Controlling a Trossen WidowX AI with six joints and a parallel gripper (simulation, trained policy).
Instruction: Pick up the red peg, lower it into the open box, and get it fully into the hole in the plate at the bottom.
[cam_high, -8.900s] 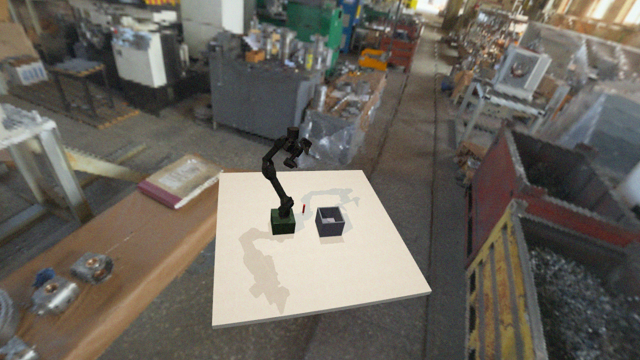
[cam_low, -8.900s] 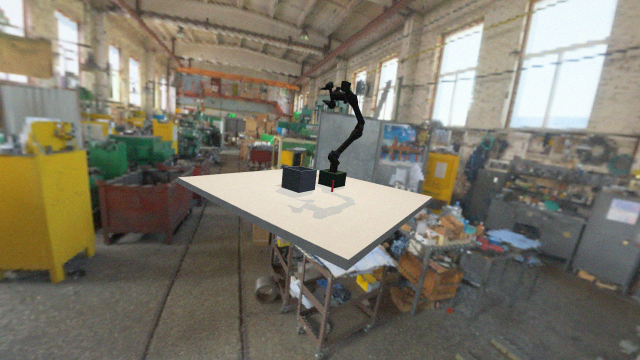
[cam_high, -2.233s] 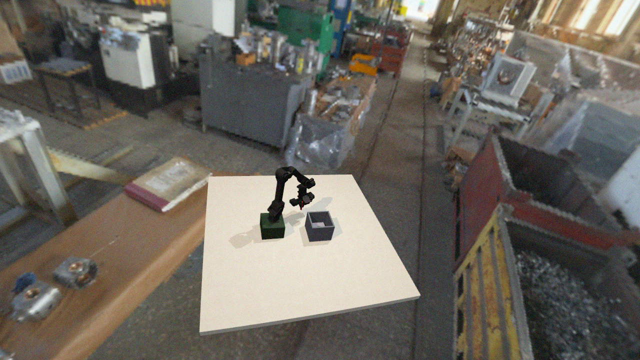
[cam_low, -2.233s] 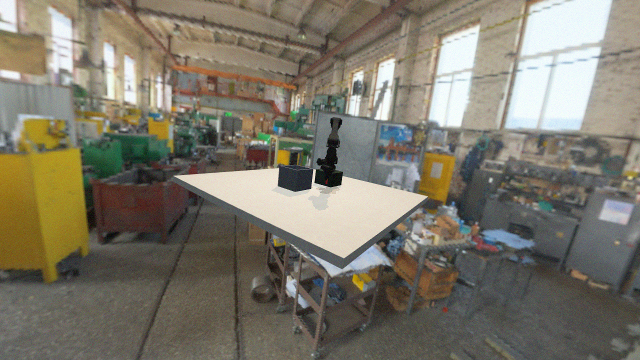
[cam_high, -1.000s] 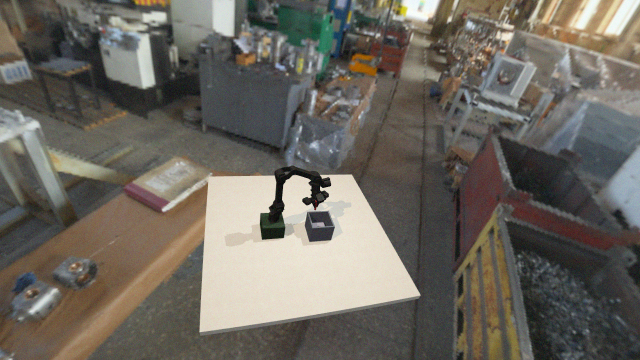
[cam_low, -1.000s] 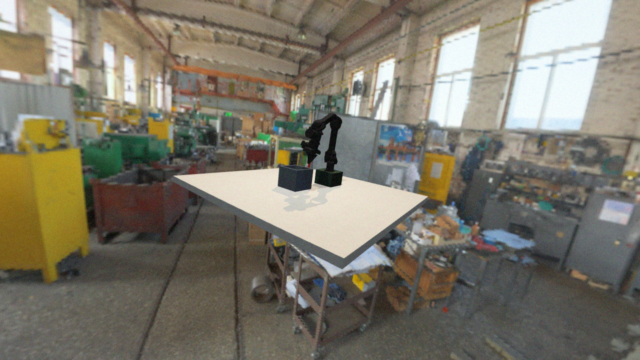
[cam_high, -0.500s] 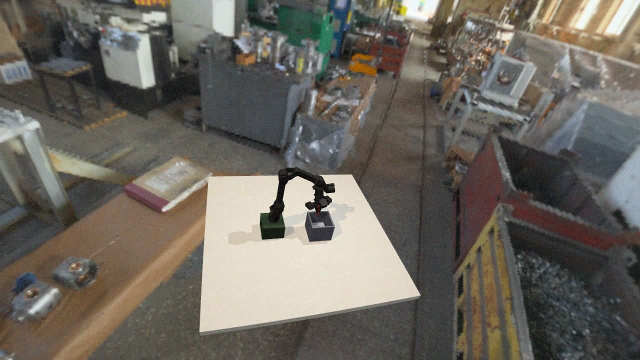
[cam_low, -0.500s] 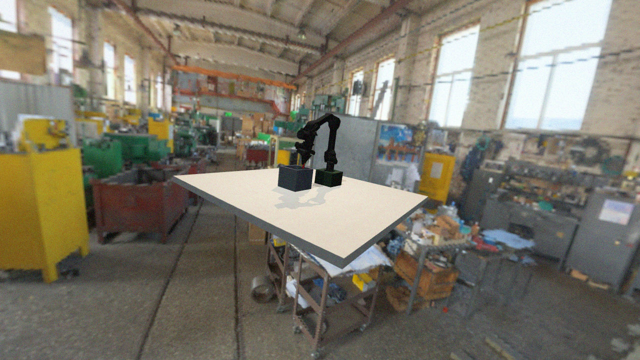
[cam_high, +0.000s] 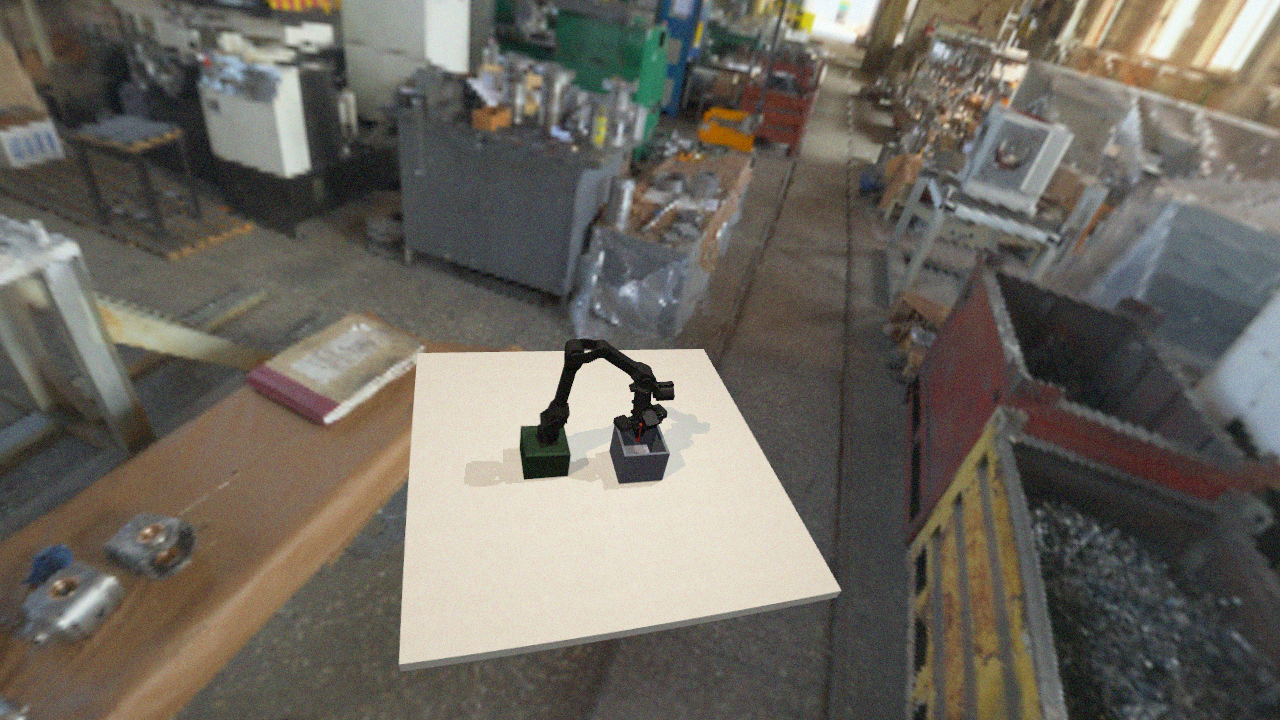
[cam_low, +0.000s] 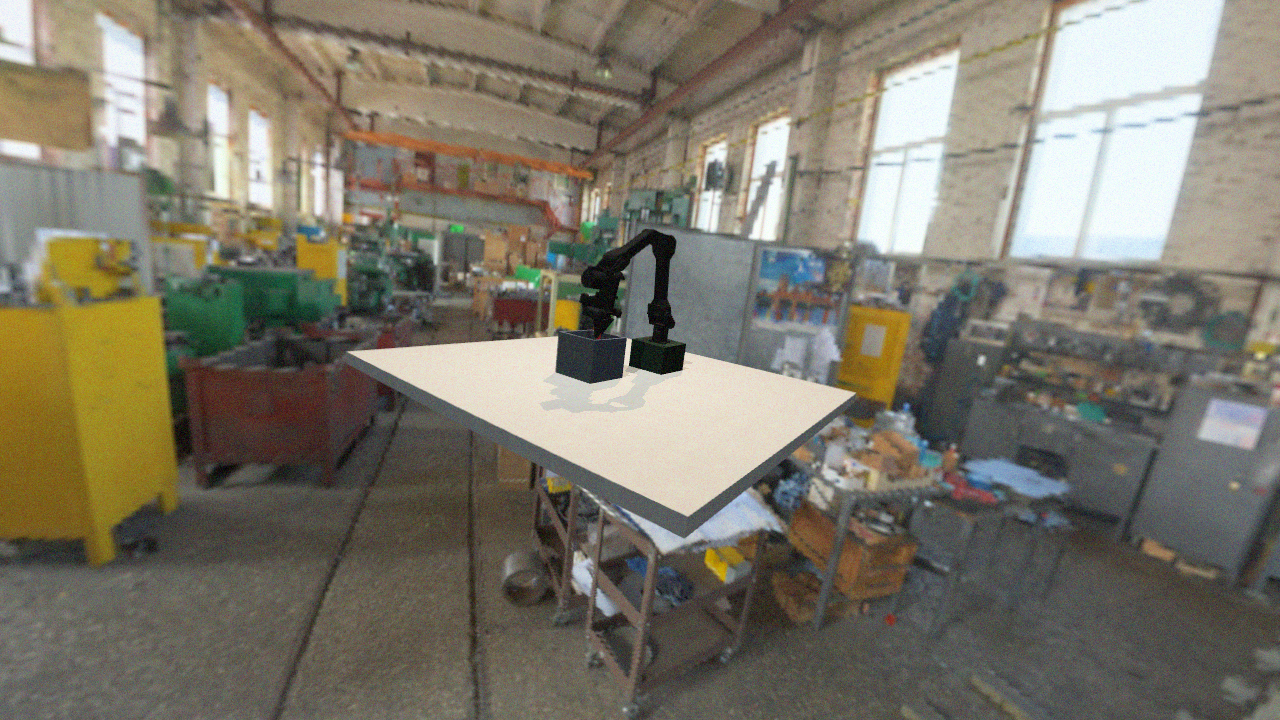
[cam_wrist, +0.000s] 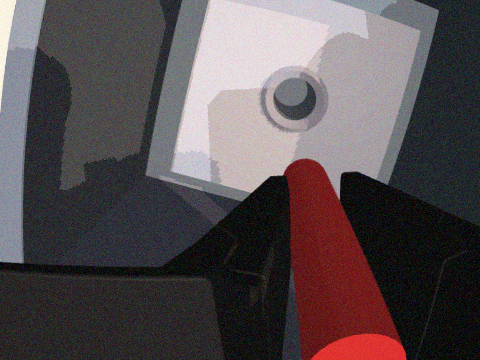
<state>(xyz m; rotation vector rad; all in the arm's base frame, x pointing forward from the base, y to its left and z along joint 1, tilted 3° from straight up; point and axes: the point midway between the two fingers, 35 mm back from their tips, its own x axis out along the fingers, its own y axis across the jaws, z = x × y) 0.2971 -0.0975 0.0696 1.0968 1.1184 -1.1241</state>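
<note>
The red peg is 20 mm above my gripper tip and 10 mm to the left of it. Round my gripper tip: plate: 90 mm below, 10 mm to the right.
</note>
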